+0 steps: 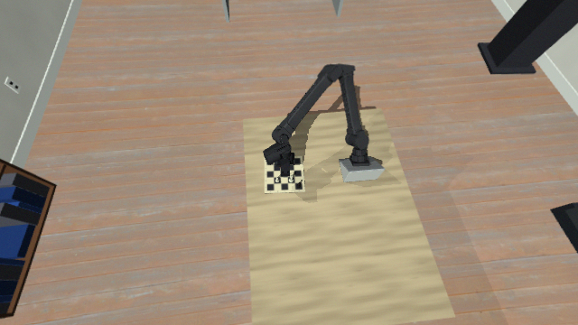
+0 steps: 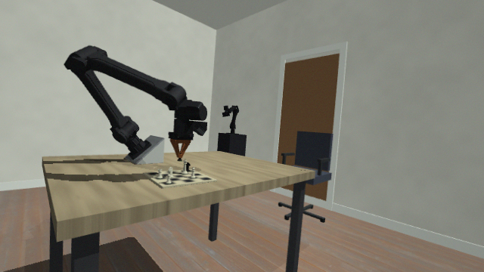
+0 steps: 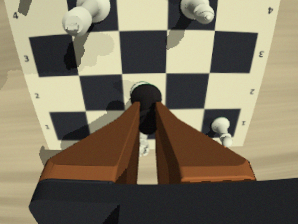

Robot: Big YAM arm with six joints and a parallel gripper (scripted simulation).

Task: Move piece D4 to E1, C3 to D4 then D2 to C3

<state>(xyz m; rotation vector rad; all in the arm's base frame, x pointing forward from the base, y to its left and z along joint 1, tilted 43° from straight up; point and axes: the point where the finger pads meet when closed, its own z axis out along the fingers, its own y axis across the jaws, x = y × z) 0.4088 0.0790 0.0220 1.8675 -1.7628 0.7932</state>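
My hand is 9 cm above the small chessboard. Round my hand: black pawn 1 cm below.
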